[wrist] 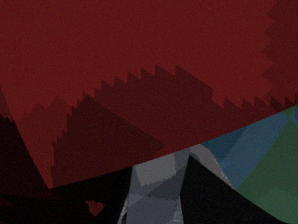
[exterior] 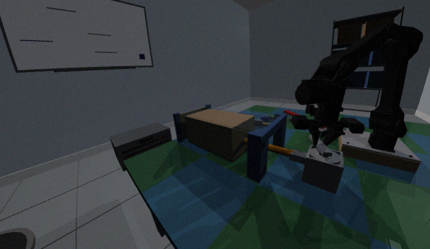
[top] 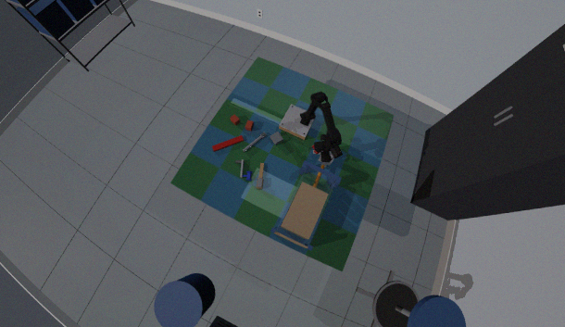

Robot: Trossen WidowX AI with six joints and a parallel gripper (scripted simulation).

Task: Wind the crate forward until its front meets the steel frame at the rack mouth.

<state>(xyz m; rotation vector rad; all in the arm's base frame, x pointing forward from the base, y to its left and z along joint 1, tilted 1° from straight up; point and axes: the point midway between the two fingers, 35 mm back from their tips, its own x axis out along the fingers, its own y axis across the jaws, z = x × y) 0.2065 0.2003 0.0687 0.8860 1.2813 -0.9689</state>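
The grey crank arm lies 10 mm to the right of my gripper tip and 20 mm above it. Also, from my gripper tip: red knob 20 mm ahead, 50 mm to the right, 50 mm above; then blue steel frame 140 mm ahead, 40 mm to the left, 20 mm above; then grey winch 30 mm behind, 40 mm to the left, 60 mm below.
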